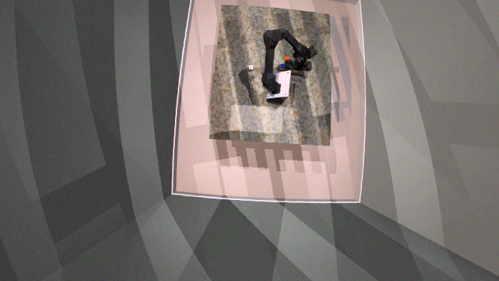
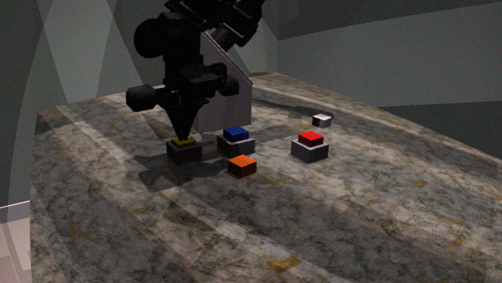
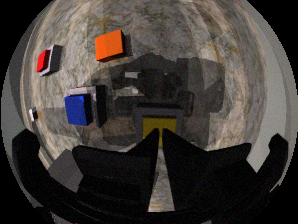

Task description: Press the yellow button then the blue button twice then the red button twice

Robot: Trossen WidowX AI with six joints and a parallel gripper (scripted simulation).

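My gripper tip is now right at the yellow button. Round my gripper tip: blue button (90 mm to the left, 10 mm ahead); then orange block (90 mm ahead, 70 mm to the left, 20 mm below); then red button (200 mm to the left, 80 mm ahead).
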